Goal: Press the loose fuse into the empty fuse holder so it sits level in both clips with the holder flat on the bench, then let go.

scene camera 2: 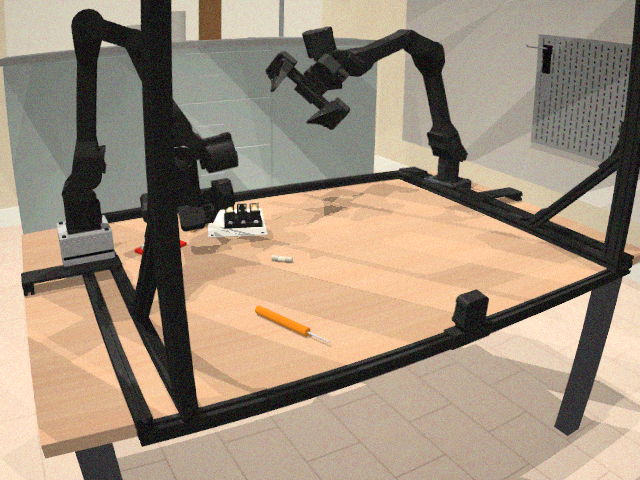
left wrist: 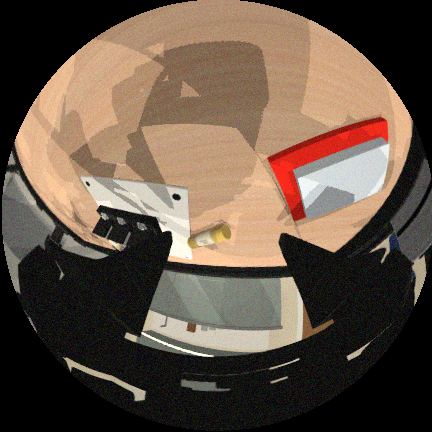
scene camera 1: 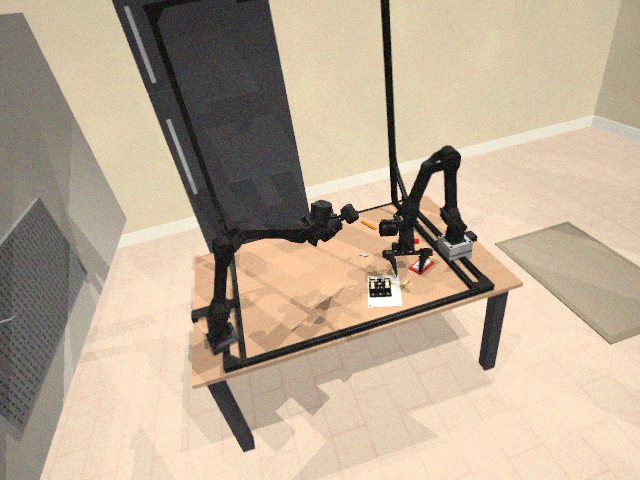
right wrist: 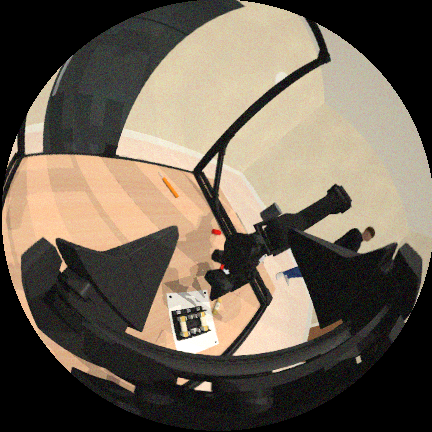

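Where they show: left gripper, fingertip midpoint: [left wrist: 227, 237] [scene camera 1: 408, 275] [right wrist: 220, 294]; right gripper, fingertip midpoint: [scene camera 2: 289, 105] [right wrist: 234, 232]; left arm's base, link origin: [scene camera 2: 83, 226] [scene camera 1: 455, 239]; right arm's base, link origin: [scene camera 2: 447, 179] [left wrist: 60, 228] [scene camera 1: 221, 335].
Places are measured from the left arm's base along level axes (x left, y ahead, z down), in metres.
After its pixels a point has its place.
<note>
The fuse holder [scene camera 1: 380, 287] @(x 0.073, y 0.355, z 0.067 m) [scene camera 2: 242, 219] @(x 0.050, y 0.347, z 0.059 m) [left wrist: 125, 225] @(x 0.052, y 0.343, z 0.062 m) [right wrist: 193, 324] @(x 0.087, y 0.354, z 0.066 m) is a black block on a white plate [scene camera 1: 385, 302] @(x 0.148, y 0.366, z 0.075 m) [right wrist: 197, 346] @(x 0.150, y 0.374, z 0.075 m) lying flat on the bench. In the right wrist view its two outer bays hold fuses and its middle bay is empty. The loose fuse [scene camera 1: 405, 283] @(x 0.092, y 0.260, z 0.067 m) [left wrist: 210, 236] @(x 0.076, y 0.252, z 0.066 m) [right wrist: 217, 306] @(x 0.086, y 0.261, z 0.065 m), pale with yellowish end caps, lies beside the plate. My left gripper [scene camera 1: 408, 273] @(x 0.062, y 0.234, z 0.058 m) [left wrist: 227, 237] @(x 0.062, y 0.234, z 0.058 m) is open and empty, fingers pointing down, above the bench near the loose fuse. My right gripper [scene camera 2: 292, 105] @(x -0.054, y 0.408, z -0.194 m) is open and empty, high above the bench.
A red-rimmed tray [left wrist: 282, 172] @(x 0.013, y 0.199, z 0.071 m) with a pale panel lies close to the left gripper. A small pale cylinder [scene camera 1: 363, 254] @(x -0.151, y 0.344, z 0.068 m) [scene camera 2: 281, 259] @(x -0.156, y 0.340, z 0.072 m) and an orange screwdriver [scene camera 1: 368, 224] @(x -0.360, y 0.242, z 0.066 m) [scene camera 2: 281, 320] @(x -0.367, y 0.237, z 0.067 m) [right wrist: 170, 187] @(x -0.355, y 0.241, z 0.067 m) lie farther off. A small red object [scene camera 1: 416, 241] @(x -0.133, y 0.104, z 0.065 m) [right wrist: 216, 232] @(x -0.138, y 0.112, z 0.064 m) is near the left arm.
</note>
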